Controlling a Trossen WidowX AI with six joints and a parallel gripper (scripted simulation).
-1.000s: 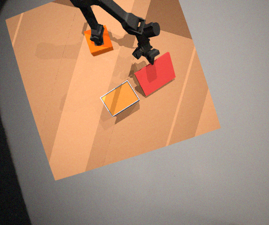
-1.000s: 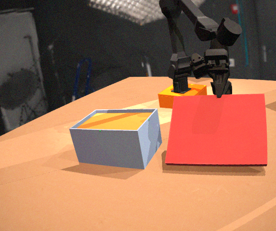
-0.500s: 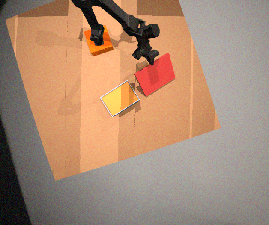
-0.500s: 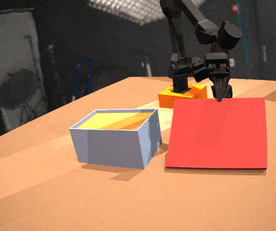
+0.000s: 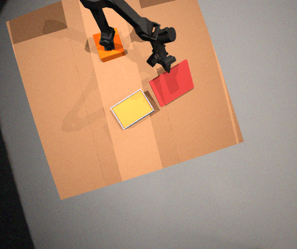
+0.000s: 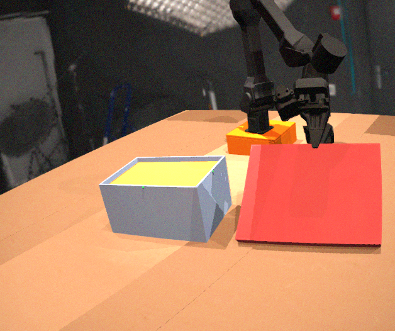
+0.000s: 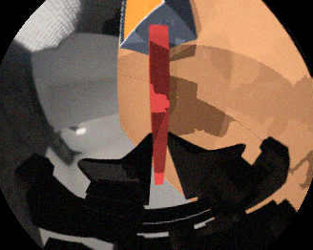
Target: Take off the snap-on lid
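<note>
Now: gripper tip 6 cm short of the red lid, 2 cm to the right of it and 5 cm above it. Also, from my gripper tip: storage box: 17 cm ahead, 24 cm to the right, 6 cm below.
</note>
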